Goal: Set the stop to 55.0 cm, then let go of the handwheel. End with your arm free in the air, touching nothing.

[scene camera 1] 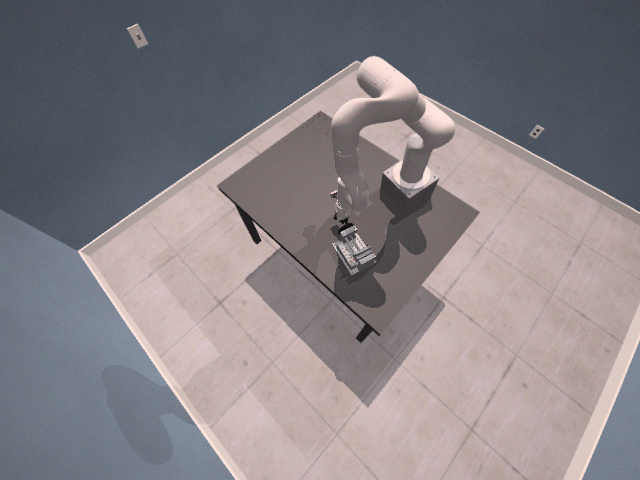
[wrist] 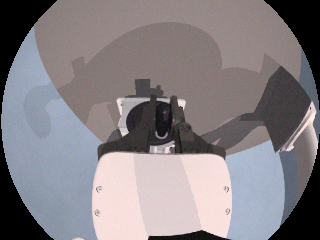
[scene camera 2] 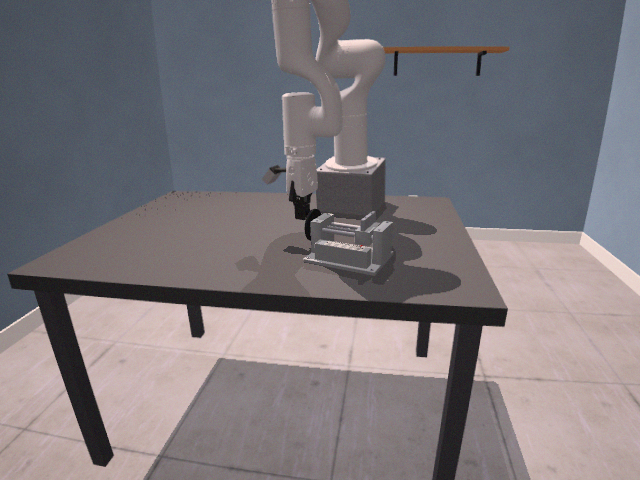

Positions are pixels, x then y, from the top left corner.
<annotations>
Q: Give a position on a black handwheel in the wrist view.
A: At 163,111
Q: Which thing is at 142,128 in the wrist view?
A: My gripper.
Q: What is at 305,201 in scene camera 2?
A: My gripper.
</annotations>
